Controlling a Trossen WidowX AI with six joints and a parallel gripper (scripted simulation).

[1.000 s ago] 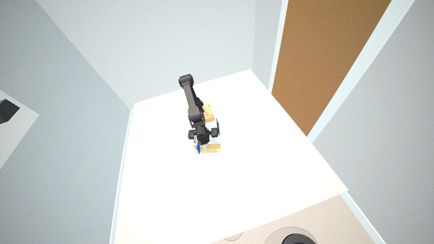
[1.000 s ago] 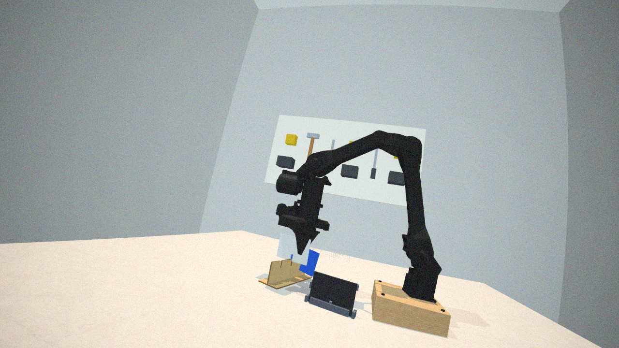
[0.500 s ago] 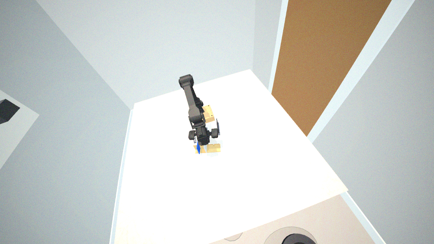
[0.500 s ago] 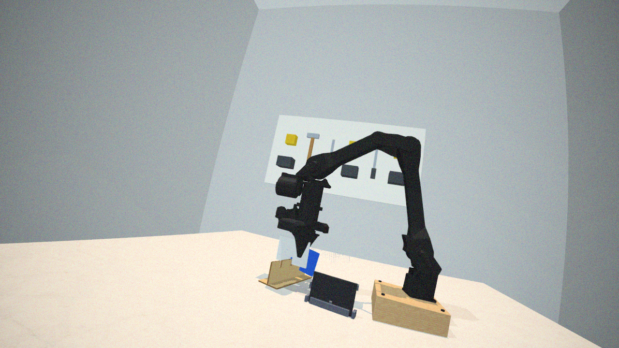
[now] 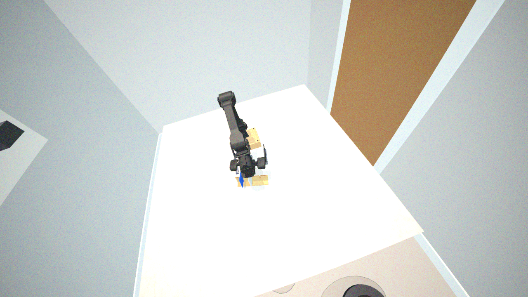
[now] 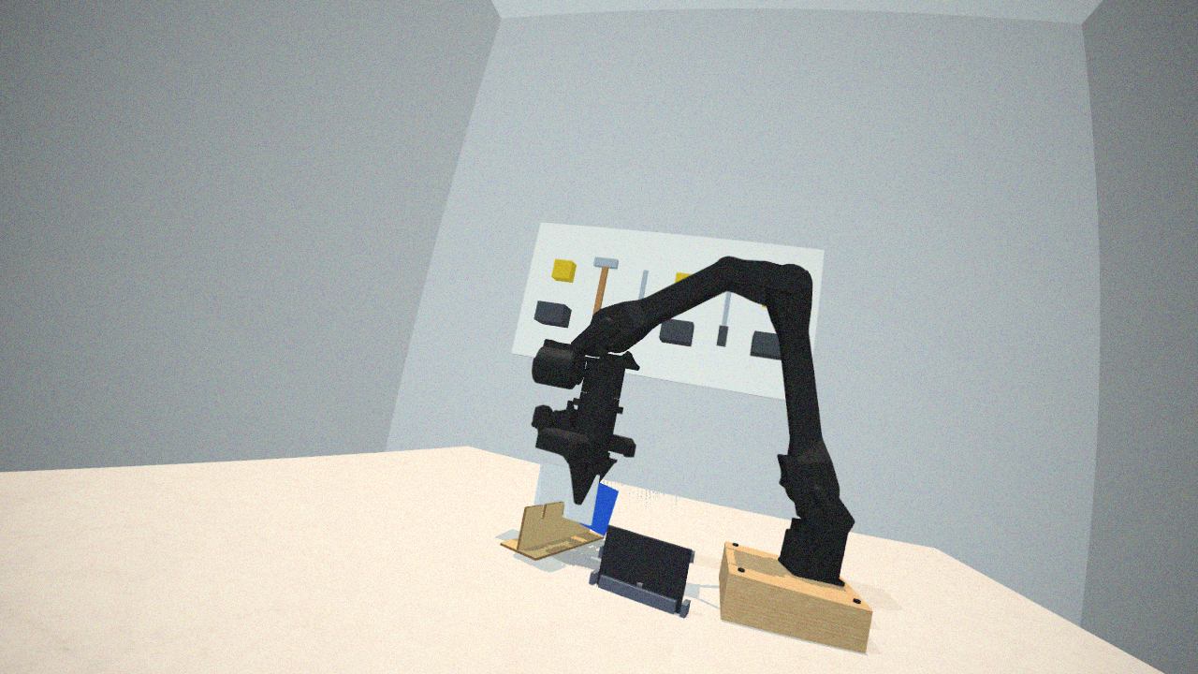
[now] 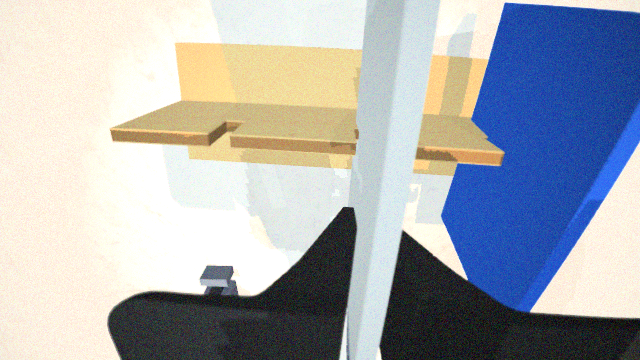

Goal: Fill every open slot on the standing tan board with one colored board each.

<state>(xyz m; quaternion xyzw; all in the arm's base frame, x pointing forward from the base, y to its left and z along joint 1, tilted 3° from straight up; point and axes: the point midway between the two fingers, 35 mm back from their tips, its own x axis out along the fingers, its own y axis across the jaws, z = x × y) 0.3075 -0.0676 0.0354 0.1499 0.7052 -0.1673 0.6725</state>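
Right now the tan board is 4 cm below my gripper tip, 2 cm ahead of it and 1 cm to the right of it. Also, from my gripper tip: blue board (6 cm to the right, 1 cm below); then black board (13 cm to the left, 9 cm behind, 4 cm below).
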